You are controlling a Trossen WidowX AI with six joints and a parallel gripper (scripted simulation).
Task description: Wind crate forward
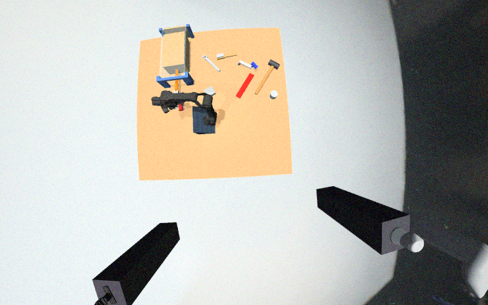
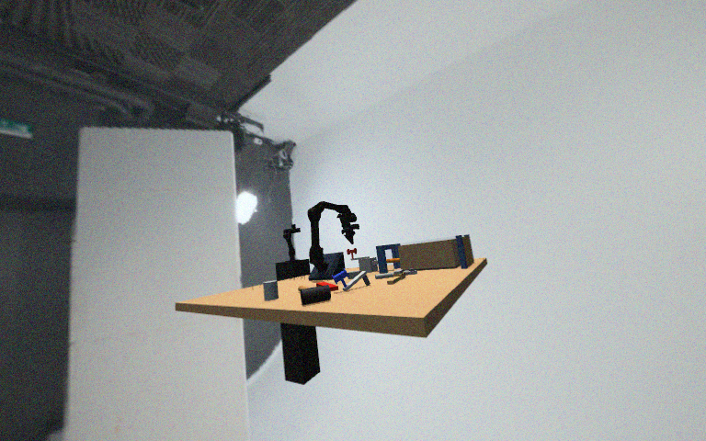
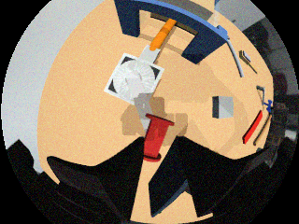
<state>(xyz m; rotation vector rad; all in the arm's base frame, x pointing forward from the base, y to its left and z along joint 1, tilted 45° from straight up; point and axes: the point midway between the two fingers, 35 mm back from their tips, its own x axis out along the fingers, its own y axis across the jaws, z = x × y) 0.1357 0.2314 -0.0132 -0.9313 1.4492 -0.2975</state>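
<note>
Now: the red knob 1 cm behind my gripper tip and 6 cm below it. The rest, counted from my gripper tip: winch (5 cm ahead, 6 cm to the left, 16 cm below); then winch handle (2 cm ahead, 2 cm to the left, 9 cm below); then blue steel frame (22 cm ahead, 5 cm to the left, 9 cm below).
</note>
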